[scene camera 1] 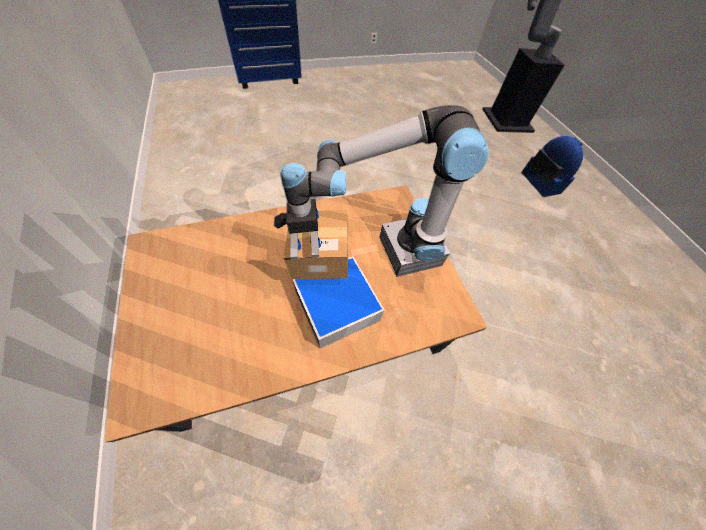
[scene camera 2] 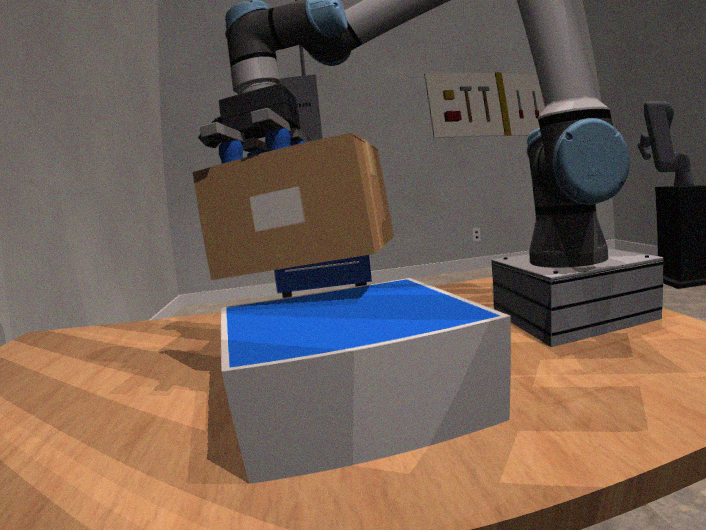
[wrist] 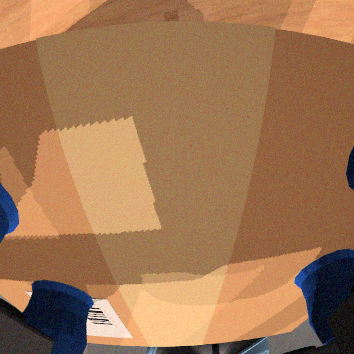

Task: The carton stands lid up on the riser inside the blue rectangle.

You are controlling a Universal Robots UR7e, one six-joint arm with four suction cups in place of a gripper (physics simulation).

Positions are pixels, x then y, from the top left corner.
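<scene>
Scene camera 1 shows me a brown cardboard carton. Scene camera 2 shows the carton too, and so does the wrist view [181,173]. On the carton, [scene camera 1: 332,263] and [scene camera 2: 315,173] are the same spot.
</scene>
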